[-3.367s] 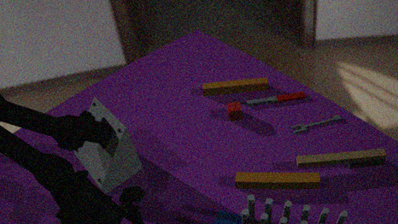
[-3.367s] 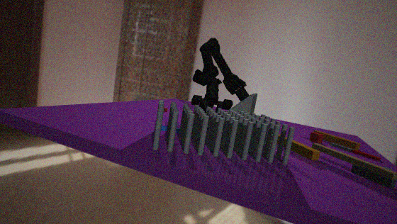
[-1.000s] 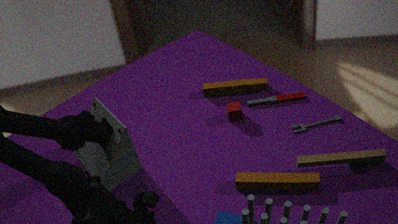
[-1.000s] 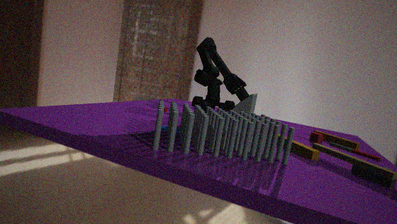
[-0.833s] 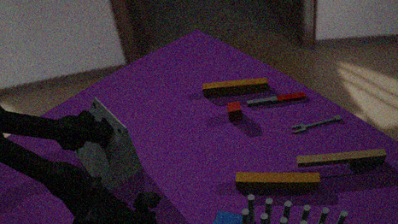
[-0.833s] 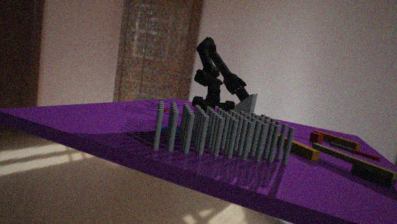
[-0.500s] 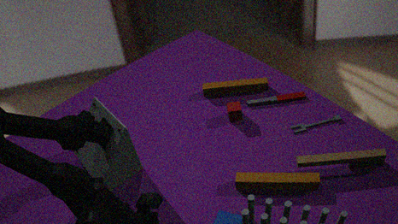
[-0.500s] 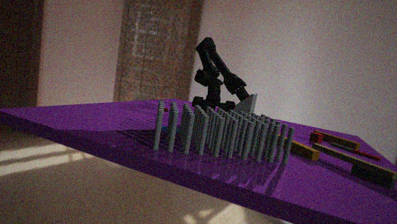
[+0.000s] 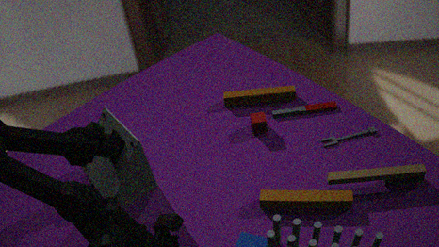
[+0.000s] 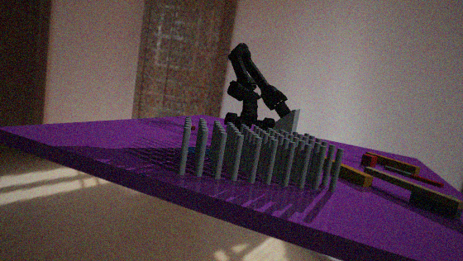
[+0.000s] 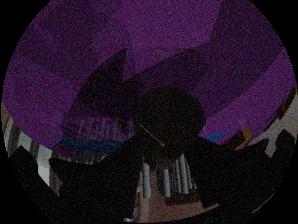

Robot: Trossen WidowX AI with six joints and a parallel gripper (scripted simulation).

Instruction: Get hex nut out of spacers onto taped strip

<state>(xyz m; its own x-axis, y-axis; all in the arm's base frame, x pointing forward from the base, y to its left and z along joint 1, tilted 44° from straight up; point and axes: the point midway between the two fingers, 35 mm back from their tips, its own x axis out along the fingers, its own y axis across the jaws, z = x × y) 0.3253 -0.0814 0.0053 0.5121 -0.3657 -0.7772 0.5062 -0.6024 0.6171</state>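
Now: gripper tip 12 cm short of the blue taped strip, 3 cm above it and 2 cm to the right of it. Also, from my gripper tip: red block (43 cm to the left, 24 cm behind, 1 cm below); then small red thing (32 cm to the right, 14 cm behind, 2 cm below); then thin rod (9 cm ahead, 5 cm to the left).
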